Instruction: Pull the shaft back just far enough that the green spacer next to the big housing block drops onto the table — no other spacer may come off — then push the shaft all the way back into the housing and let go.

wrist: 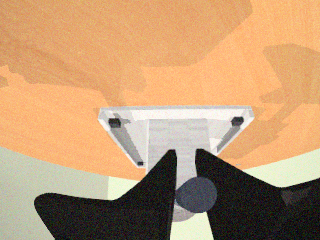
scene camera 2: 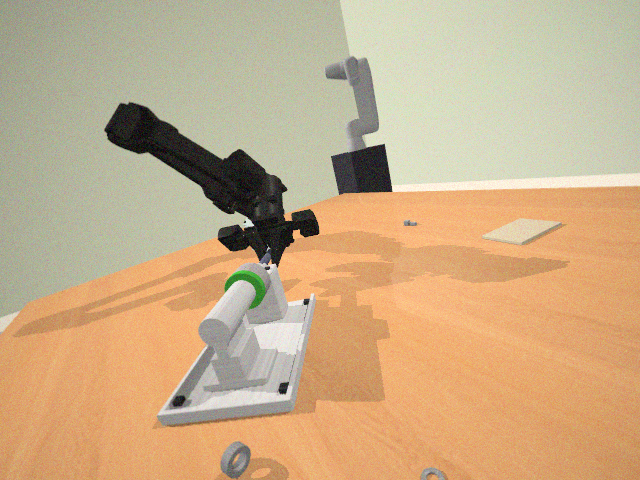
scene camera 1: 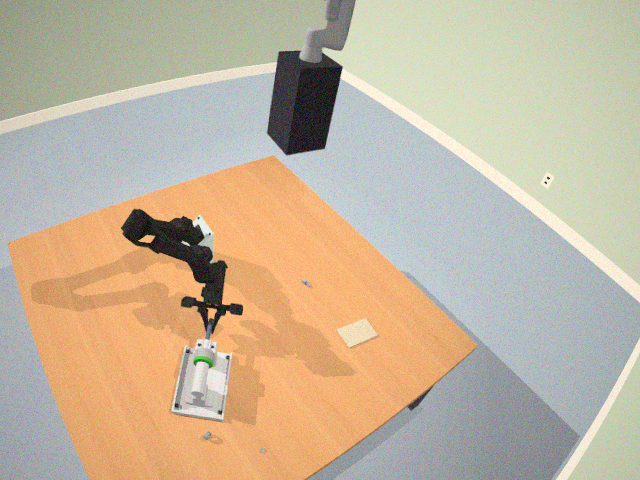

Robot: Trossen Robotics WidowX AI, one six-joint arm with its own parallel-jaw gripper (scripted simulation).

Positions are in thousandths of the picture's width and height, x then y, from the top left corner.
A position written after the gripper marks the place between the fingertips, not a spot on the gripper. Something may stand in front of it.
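There's a flat beige tile that's out of frame in the wrist view, but you'd find the tile in scene camera 1 (551,697) and in scene camera 2 (813,482). The gripper is there in the wrist view (580,648), and it's in scene camera 1 (327,695) and scene camera 2 (423,566) too.
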